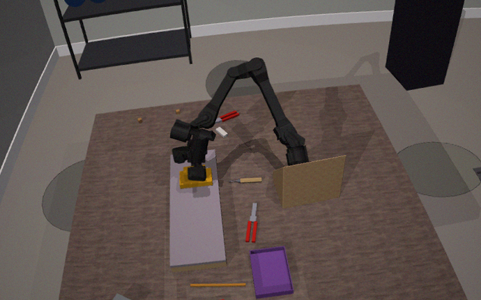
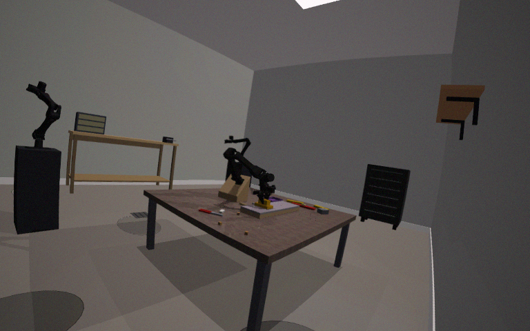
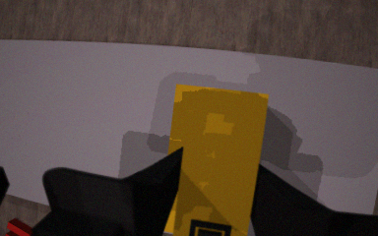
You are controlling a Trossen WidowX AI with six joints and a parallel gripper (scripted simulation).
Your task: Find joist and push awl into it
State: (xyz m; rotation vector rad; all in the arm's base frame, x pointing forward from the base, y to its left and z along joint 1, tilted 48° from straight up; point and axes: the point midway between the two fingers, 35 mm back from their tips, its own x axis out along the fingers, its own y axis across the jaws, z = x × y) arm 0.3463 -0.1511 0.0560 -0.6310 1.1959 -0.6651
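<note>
Now: gripper tip 4 cm past the small light and 3 cm below it. Also, from my gripper tip: white block (28 cm to the right, 16 cm behind, 6 cm below); awl (18 cm behind, 6 cm below, 2 cm to the left); yellow stud finder (2 cm behind, 2 cm above).
</note>
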